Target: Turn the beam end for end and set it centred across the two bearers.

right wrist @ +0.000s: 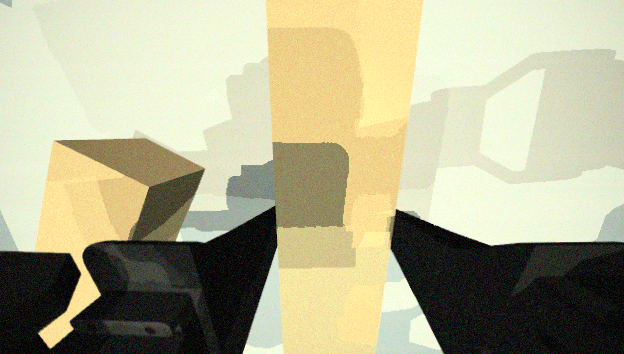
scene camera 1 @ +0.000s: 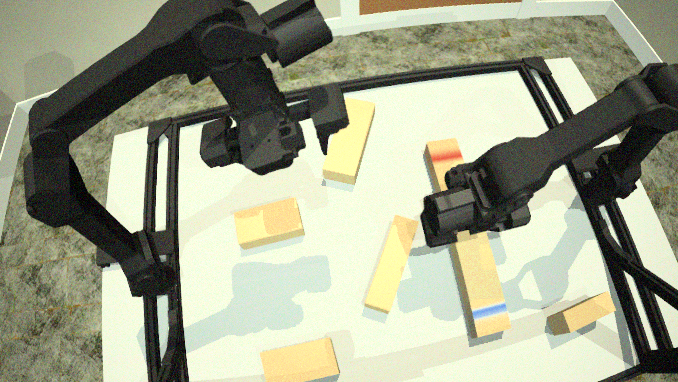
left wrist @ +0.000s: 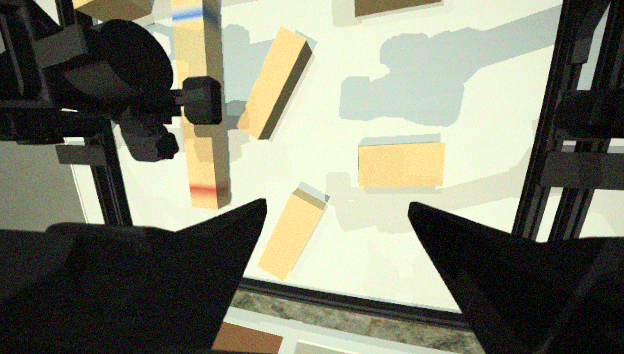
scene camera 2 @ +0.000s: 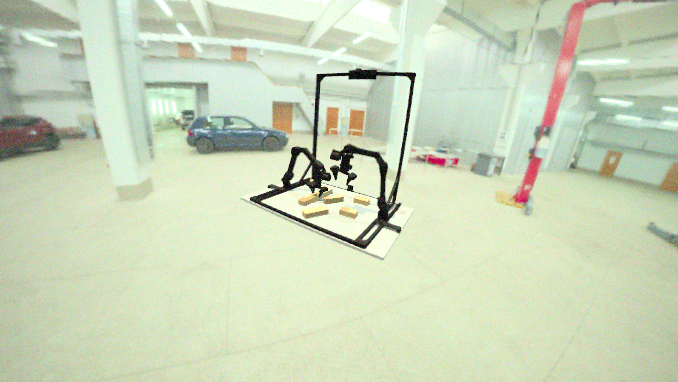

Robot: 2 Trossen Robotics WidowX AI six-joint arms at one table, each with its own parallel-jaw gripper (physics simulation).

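Where they show: left gripper, fingertip midpoint: [scene camera 1: 293, 161] [left wrist: 337, 206] [scene camera 2: 341, 183]; right gripper, fingertip midpoint: [right wrist: 330, 211] [scene camera 1: 465, 231] [scene camera 2: 316, 196]; left arm's base at its link origin: [scene camera 1: 159, 279] [left wrist: 584, 116] [scene camera 2: 382, 218]; right arm's base at its link origin: [scene camera 1: 597, 190] [left wrist: 90, 125] [scene camera 2: 286, 187].
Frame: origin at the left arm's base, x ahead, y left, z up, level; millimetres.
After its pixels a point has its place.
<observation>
The beam [scene camera 1: 481, 273] {x 587, y -103, z 19 mm} [left wrist: 203, 154] {x 579, y 63, z 19 mm} [right wrist: 335, 105] {x 587, y 48, z 19 mm} [scene camera 2: 307, 199] {x 569, y 123, z 19 mm} is a long pale wooden bar with a red stripe near its far end and a blue stripe near its near end. It lies at the right of the white table [scene camera 1: 413, 95] {x 582, y 322, z -19 mm}. My right gripper [scene camera 1: 451, 223] {x 588, y -14, z -4 mm} [right wrist: 330, 211] {x 588, y -14, z -4 mm} [scene camera 2: 316, 187] {x 588, y -14, z -4 mm} sits over the beam's middle, its fingers shut on the beam's two sides. My left gripper [scene camera 1: 269, 149] [left wrist: 337, 206] {x 313, y 75, z 202 mm} [scene camera 2: 343, 176] {x 313, y 75, z 202 mm} is open and empty, high over the far left of the table. Two short wooden blocks lie at the left [scene camera 1: 268, 221] {x 236, y 71, z 19 mm} [left wrist: 402, 165] {x 230, y 73, z 19 mm} and at the near edge [scene camera 1: 299, 360] {x 254, y -183, z 19 mm}.
Two longer wooden planks lie loose, one at the far middle [scene camera 1: 349, 142] {x 411, y 203, z 19 mm} [left wrist: 291, 235] {x 407, y 210, z 19 mm} and one in the middle of the table [scene camera 1: 390, 261] {x 434, y -46, z 25 mm} [left wrist: 275, 84] {x 426, y -49, z 25 mm}, close to the left of the beam. A black frame [scene camera 1: 413, 76] {x 592, y 362, z 1 mm} runs round the table.
</observation>
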